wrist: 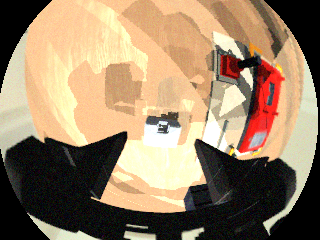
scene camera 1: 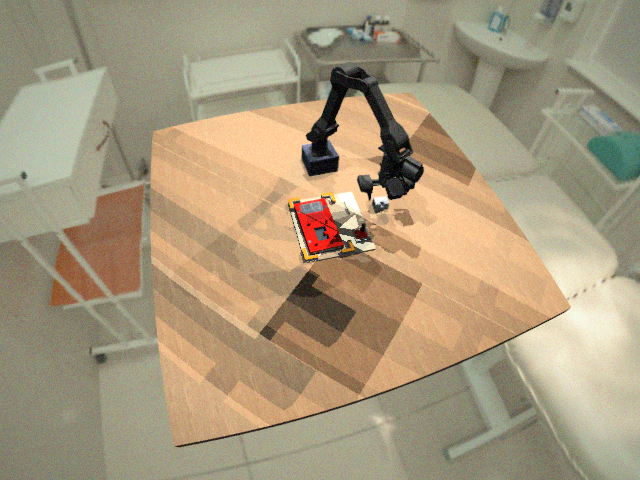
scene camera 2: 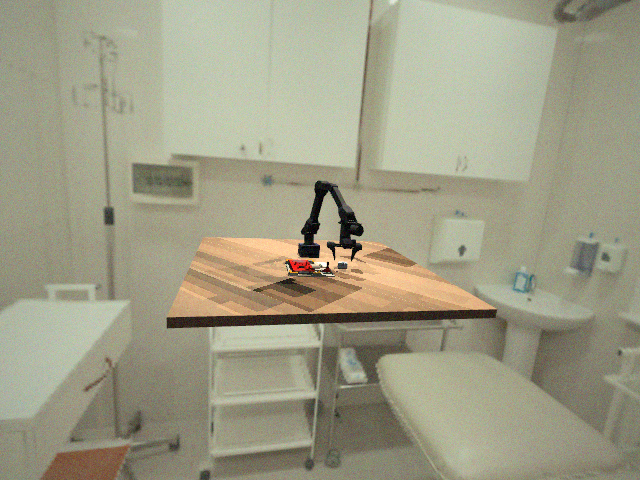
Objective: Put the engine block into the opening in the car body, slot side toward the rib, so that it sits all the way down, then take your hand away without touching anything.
Labels:
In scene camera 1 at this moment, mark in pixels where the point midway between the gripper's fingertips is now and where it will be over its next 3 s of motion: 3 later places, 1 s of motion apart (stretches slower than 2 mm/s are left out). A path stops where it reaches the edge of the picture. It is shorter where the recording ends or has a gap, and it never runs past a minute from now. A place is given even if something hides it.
My gripper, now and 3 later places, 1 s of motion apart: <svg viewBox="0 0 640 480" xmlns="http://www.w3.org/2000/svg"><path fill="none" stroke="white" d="M382 199L381 204L387 191L387 184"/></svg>

